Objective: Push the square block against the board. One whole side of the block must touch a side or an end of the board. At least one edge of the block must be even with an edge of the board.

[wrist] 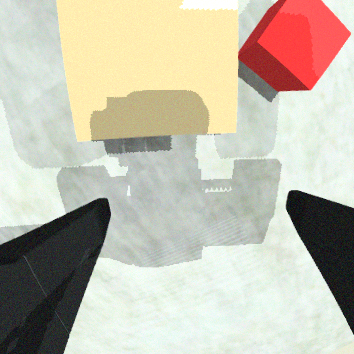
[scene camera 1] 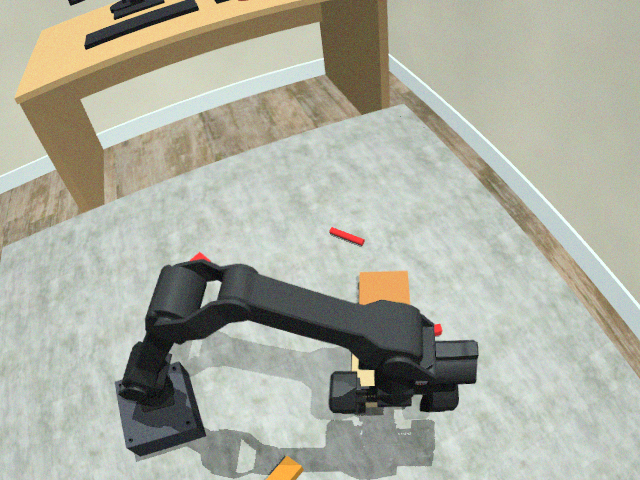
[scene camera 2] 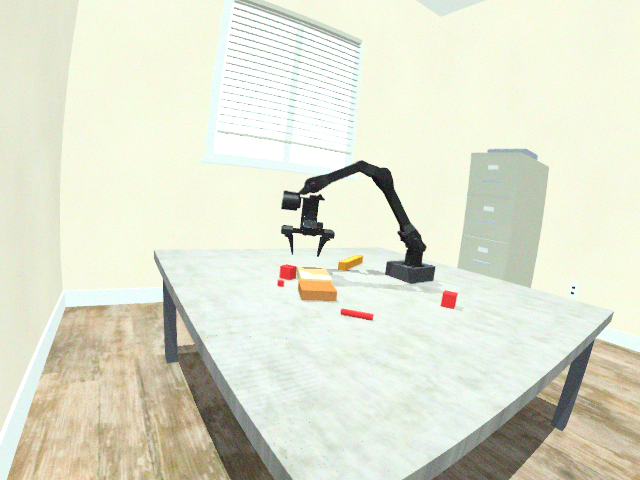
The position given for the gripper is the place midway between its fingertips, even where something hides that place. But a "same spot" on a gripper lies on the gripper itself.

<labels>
gripper: wrist; scene camera 1 392, 409; scene camera 2
square block: scene camera 1; scene camera 2; not seen in the wrist view (out of frame)
same spot on gripper: point(wrist: 53, 263) = point(scene camera 2: 319, 245)
same spot on square block: point(scene camera 1: 393, 286) = point(scene camera 2: 311, 286)
</labels>
